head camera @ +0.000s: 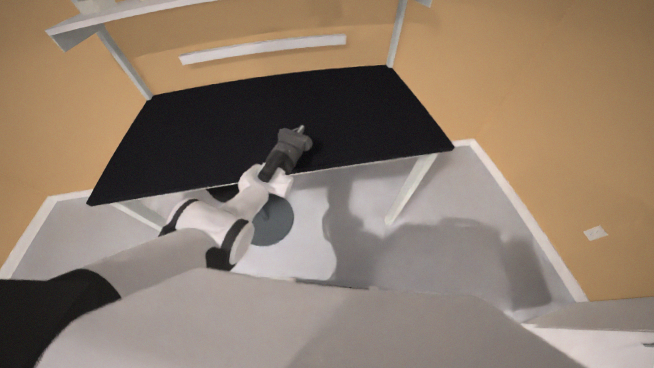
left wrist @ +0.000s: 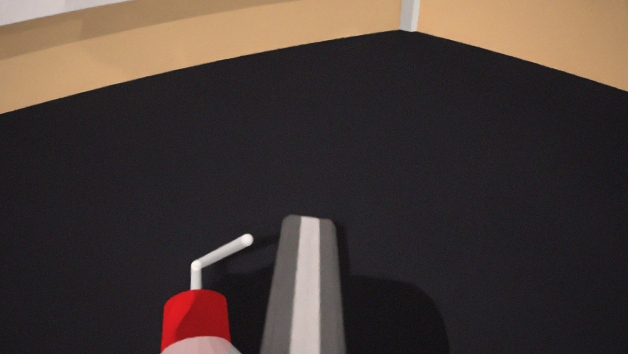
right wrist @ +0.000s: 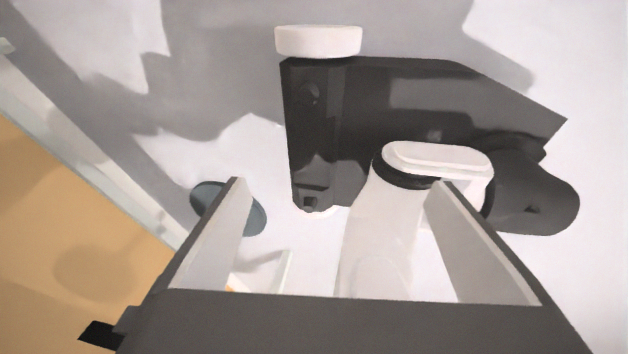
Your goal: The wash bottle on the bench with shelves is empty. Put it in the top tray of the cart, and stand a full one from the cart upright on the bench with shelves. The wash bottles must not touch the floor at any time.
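Frame: origin at the robot's base, x ahead, y left, z up, level; metres.
Seen in the pictures: left gripper, fingertip midpoint: (head camera: 302, 127) (left wrist: 306, 234); right gripper, fingertip midpoint: (right wrist: 336, 190).
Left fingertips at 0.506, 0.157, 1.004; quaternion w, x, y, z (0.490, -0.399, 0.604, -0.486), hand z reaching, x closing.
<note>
A point is followed by its place in that frame, as x, y, z.
A wash bottle (left wrist: 196, 320) @(0.503, 0.212, 0.960) with a red cap and bent white spout shows at the bottom of the left wrist view, left of my fingers. It looks upright over the black top of the bench with shelves (head camera: 200, 125) (left wrist: 450, 150); its base is out of view, and I cannot make the bottle out in the head view. My left gripper (head camera: 301, 129) @(0.507, 0.157, 1.004) (left wrist: 306, 234) @(0.507, 0.157, 1.004) is shut and empty, just beside the bottle and over the bench top. My right gripper (right wrist: 336, 190) @(-0.089, -0.236, 0.571) is open and empty, away from the bench top. The cart does not show in these views.
A shelf (head camera: 135, 16) @(0.962, 1.061, 1.300) with small items runs above the bench, and a white rail (head camera: 265, 49) @(1.044, 0.455, 1.079) is on the wall. A stool's round grey base (head camera: 277, 225) (right wrist: 256, 220) is on the floor by the bench front. A white cabinet (head camera: 600, 345) @(-0.167, -1.281, 0.486) is at the lower right.
</note>
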